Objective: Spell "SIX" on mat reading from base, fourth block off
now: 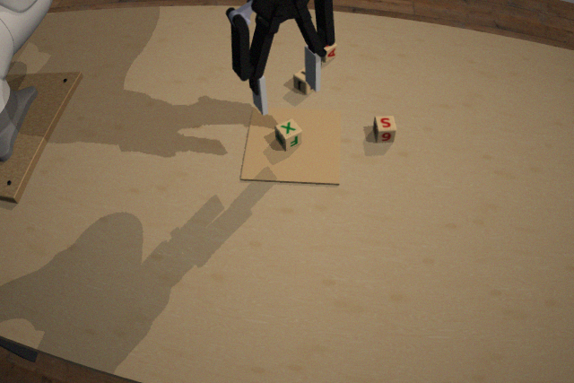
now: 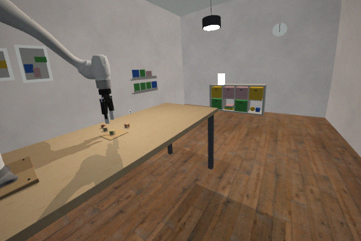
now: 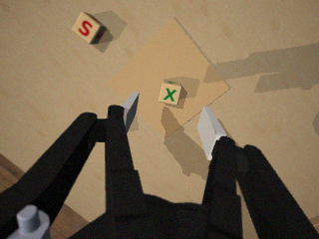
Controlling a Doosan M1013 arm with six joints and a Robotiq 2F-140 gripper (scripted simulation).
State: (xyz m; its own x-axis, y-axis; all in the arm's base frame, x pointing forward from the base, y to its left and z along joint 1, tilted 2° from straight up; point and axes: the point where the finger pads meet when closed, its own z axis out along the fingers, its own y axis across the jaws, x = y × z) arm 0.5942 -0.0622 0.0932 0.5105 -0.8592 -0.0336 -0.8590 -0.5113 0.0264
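Right now my hand is 110 mm above the letter block. The rest, counted from my hand: tan mat (10 mm ahead, 120 mm below); I block (30 mm ahead, 120 mm to the left, 110 mm below); S block (150 mm ahead, 10 mm to the left, 110 mm below).
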